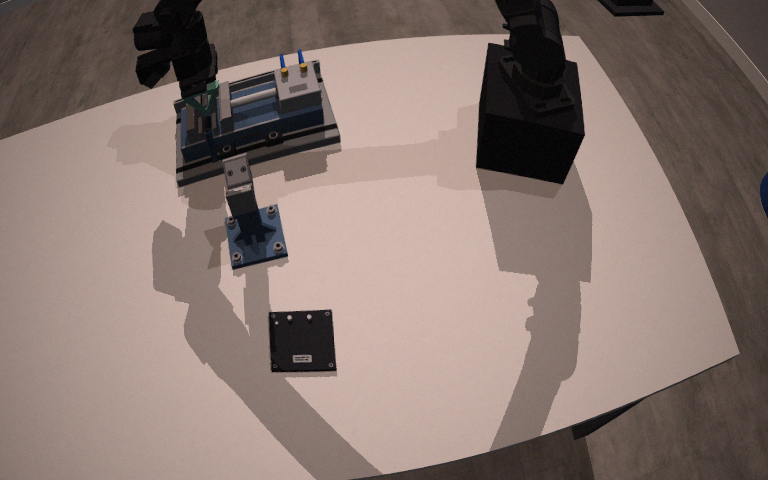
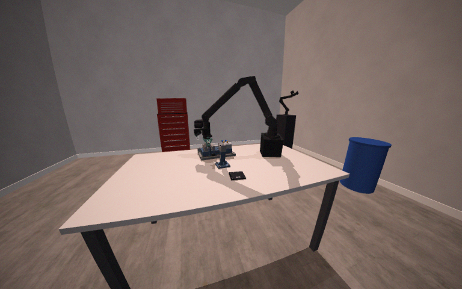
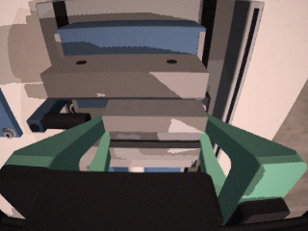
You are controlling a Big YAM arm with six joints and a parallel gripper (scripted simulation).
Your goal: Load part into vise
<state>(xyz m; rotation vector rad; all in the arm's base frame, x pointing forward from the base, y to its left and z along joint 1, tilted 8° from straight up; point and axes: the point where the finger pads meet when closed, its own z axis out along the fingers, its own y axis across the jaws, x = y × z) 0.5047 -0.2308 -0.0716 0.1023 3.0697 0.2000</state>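
Right now the part is 10 mm above my hand. Also, from my hand: fixed jaw (30 mm ahead, 20 mm to the left, 20 mm below); then moving jaw (30 mm behind, 20 mm to the left, 20 mm below); then dark short rod (70 mm to the left).
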